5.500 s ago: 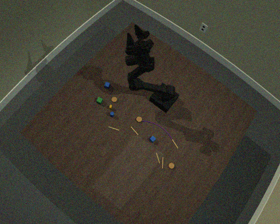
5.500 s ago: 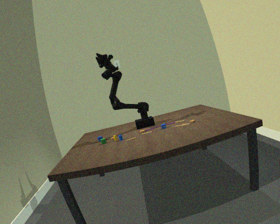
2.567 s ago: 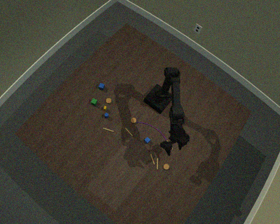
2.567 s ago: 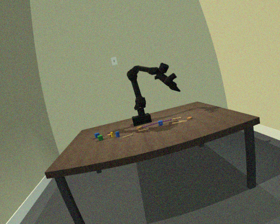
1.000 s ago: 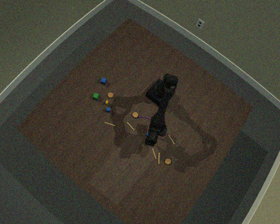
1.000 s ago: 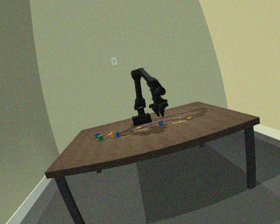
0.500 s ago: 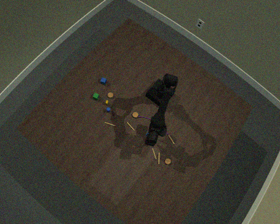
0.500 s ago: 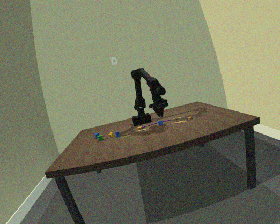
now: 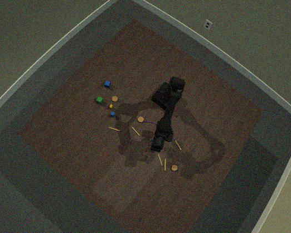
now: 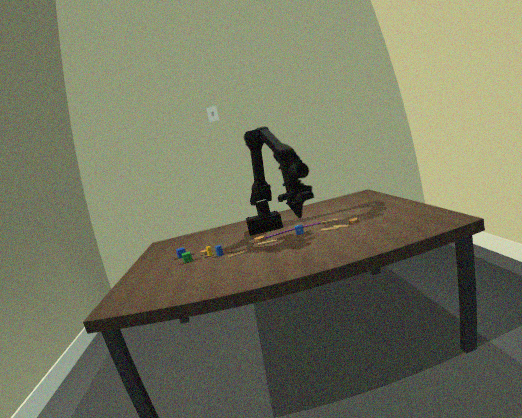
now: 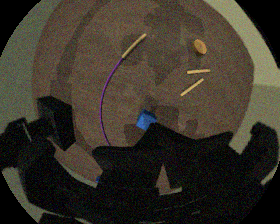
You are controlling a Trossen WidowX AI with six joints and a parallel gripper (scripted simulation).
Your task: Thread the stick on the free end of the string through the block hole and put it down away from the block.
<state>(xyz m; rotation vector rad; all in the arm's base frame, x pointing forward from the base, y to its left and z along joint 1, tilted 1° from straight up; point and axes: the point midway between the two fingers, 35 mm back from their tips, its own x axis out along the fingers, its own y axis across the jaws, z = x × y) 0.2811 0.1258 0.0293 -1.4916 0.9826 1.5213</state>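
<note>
The thin stick lies 110 mm to the left of my gripper tip, 90 mm behind it and 60 mm below it. From my gripper tip the other things lie so: green cube: 470 mm to the right, 40 mm below, 20 mm ahead; round wooden button: 170 mm to the right, 60 mm behind, 50 mm below; yellow block: 380 mm to the right, 40 mm below, 10 mm ahead.
</note>
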